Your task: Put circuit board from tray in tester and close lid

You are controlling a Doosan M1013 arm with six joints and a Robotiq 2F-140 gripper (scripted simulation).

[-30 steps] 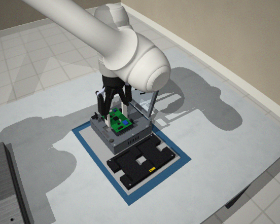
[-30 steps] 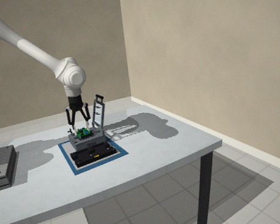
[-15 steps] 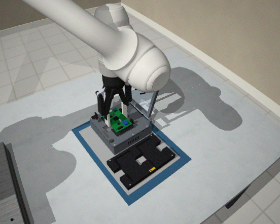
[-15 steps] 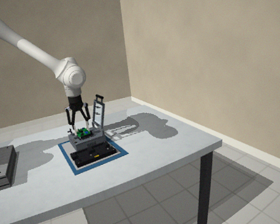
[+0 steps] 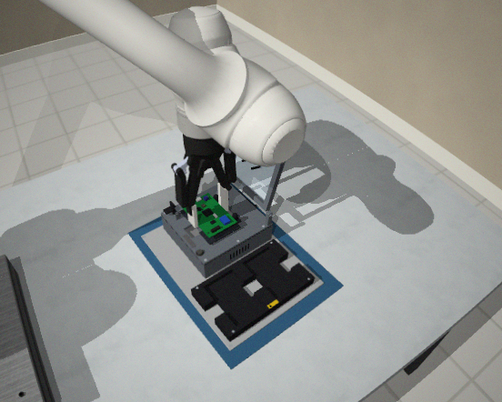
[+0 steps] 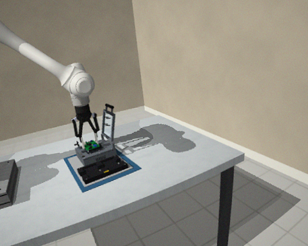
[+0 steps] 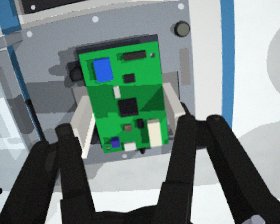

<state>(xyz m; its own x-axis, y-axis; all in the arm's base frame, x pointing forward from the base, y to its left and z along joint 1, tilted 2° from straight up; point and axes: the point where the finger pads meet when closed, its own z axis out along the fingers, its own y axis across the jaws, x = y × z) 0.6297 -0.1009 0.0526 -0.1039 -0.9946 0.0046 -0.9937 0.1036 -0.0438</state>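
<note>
The green circuit board lies 2 cm below my hand. The rest, counted from my hand: latch hook (5 cm behind, 6 cm to the left, 2 cm below); tester lid (12 cm ahead, 1 cm to the right, 8 cm above).
</note>
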